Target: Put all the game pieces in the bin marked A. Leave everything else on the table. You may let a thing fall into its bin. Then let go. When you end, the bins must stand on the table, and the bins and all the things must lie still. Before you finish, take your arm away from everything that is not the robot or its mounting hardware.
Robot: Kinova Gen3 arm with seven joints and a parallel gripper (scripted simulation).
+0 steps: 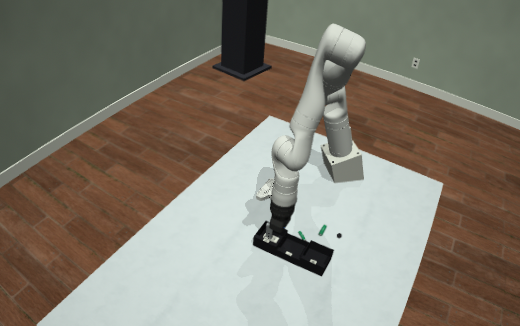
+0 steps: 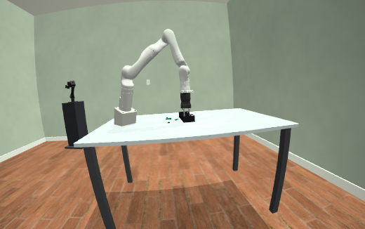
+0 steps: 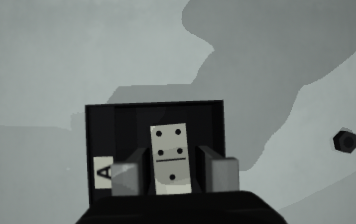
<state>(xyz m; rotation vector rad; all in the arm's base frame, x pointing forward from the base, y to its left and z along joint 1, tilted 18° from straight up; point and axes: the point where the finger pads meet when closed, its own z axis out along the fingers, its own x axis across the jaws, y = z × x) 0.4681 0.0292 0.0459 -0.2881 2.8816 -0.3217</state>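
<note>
The white domino is 40 mm below my hand. Round my hand: black three-compartment bin (90 mm to the left, 30 mm below, 10 mm behind); green item (80 mm behind, 70 mm to the left, 50 mm below).
</note>
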